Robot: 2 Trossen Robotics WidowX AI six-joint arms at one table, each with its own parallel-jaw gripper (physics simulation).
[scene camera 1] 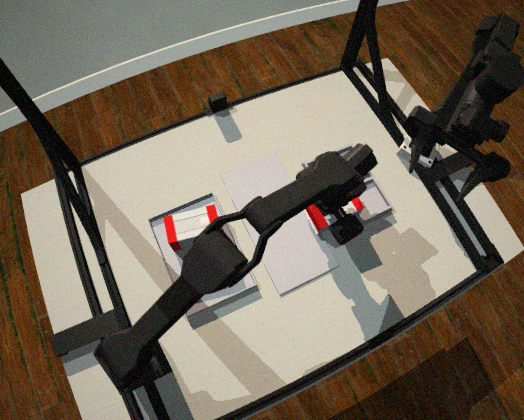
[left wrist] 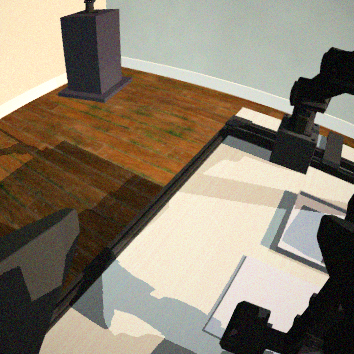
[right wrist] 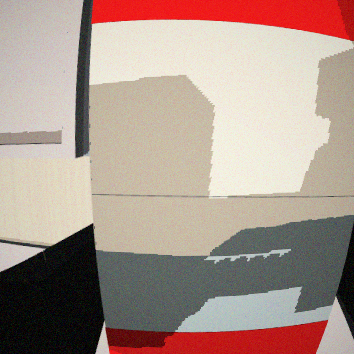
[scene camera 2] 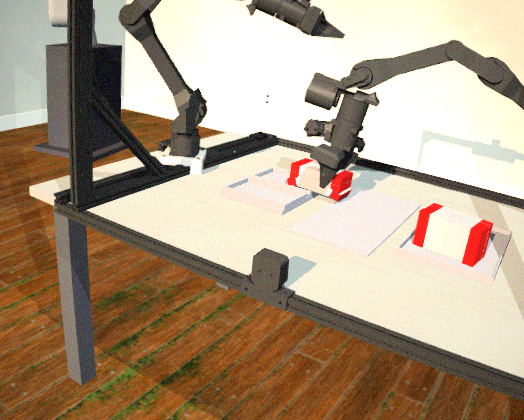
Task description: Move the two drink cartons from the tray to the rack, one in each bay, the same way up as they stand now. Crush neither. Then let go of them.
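Frame: origin at the left arm's base, x right, y ahead, z up, level; centimetres.
Seen in the pictures: left gripper, fingertip midpoint: (scene camera 1: 433, 187) (left wrist: 203, 225) (scene camera 2: 341, 35); right gripper, fingertip midpoint: (scene camera 1: 327, 213) (right wrist: 218, 222) (scene camera 2: 327, 183); left arm's base at its link origin: (scene camera 2: 183, 153); right arm's base at its link origin: (scene camera 1: 131, 362) (left wrist: 299, 126).
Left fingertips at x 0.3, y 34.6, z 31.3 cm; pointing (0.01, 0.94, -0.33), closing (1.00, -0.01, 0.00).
Pixels of each thing's top centre, then the offset from my left fingertips to it. "*": a spot on its surface instead. Level surfaces: height alone.
- red-and-white drink carton at its top centre: (right wrist: 239, 194) (scene camera 2: 322, 166) (scene camera 1: 336, 205) dx +12.1, dy -2.2, dz -28.0 cm
- rack at its top centre: (scene camera 2: 277, 183) (scene camera 1: 348, 184) dx +12.2, dy -11.6, dz -32.9 cm
- second carton at its top centre: (scene camera 2: 456, 216) (scene camera 1: 191, 223) dx +37.1, dy +20.2, dz -27.5 cm
- flat pale mat at its surface level: dz -34.5 cm
- small black block at a spot on its surface: (scene camera 2: 269, 268) (scene camera 1: 214, 97) * dx +55.9, dy -13.5, dz -31.0 cm
One red-and-white drink carton (scene camera 1: 317, 217) (scene camera 2: 307, 177) (right wrist: 246, 105) lies on its side between the fingers of my right gripper (scene camera 1: 339, 213) (scene camera 2: 324, 177). The gripper is shut on it and holds it low in the far bay of the rack (scene camera 1: 380, 202) (scene camera 2: 260, 193); I cannot tell whether it rests there. It fills the right wrist view. The second carton (scene camera 1: 189, 222) (scene camera 2: 445, 235) lies on its side in the tray (scene camera 1: 169, 267) (scene camera 2: 419, 254). My left gripper (scene camera 1: 420, 156) (scene camera 2: 335, 32) is open and empty, high up near its own base.
A flat pale mat (scene camera 1: 289, 254) (scene camera 2: 360, 221) (left wrist: 267, 295) lies between tray and rack. My right arm spans above the tray and mat. A small black block (scene camera 1: 218, 101) (scene camera 2: 269, 268) sits on the table's edge rail. Black frame posts stand at the corners.
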